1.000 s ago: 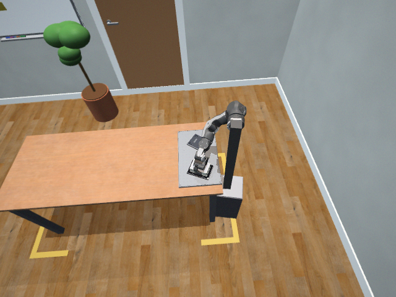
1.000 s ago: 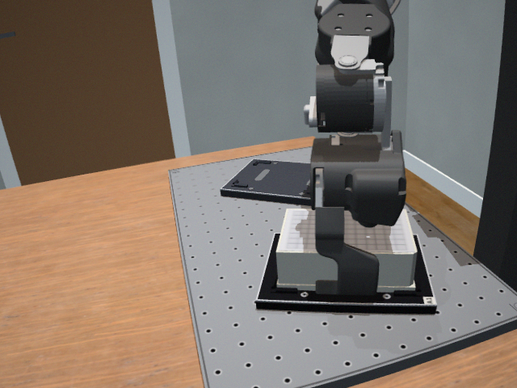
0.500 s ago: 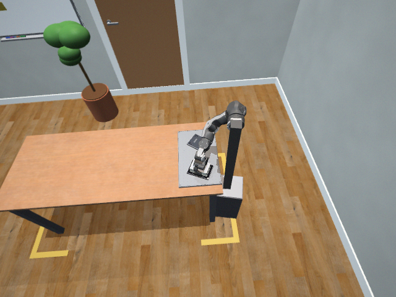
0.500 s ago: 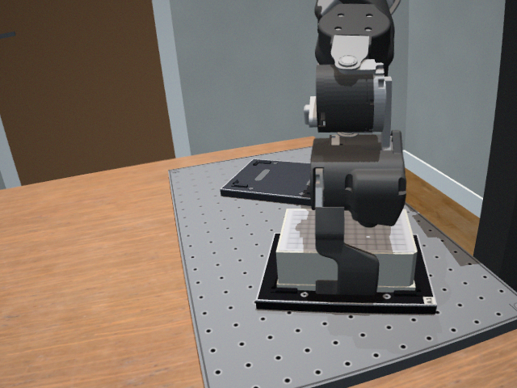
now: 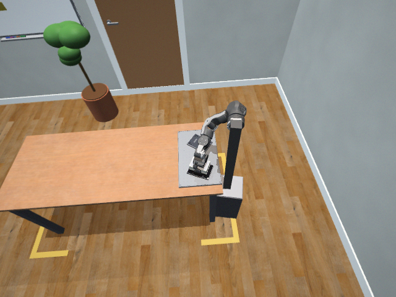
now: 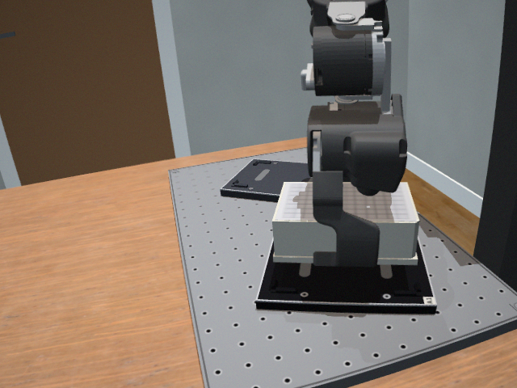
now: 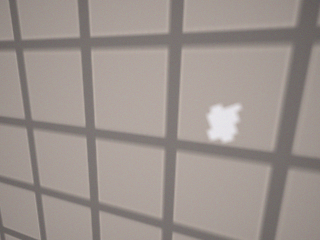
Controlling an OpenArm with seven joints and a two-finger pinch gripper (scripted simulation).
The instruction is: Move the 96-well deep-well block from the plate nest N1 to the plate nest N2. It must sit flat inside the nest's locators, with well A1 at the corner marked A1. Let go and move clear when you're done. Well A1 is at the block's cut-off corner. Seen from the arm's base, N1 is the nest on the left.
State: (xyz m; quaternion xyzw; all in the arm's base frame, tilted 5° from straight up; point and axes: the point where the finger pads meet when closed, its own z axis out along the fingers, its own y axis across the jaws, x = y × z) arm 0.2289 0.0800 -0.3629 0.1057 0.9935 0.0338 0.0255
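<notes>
Right now my hand is 40 mm above the black nest N1. From my hand the other things lie so: A1 label: 70 mm to the left, 60 mm behind, 40 mm below; then white 96-well deep-well block: 20 mm above; then black nest N2: 230 mm to the right, 40 mm below, 40 mm ahead.
</notes>
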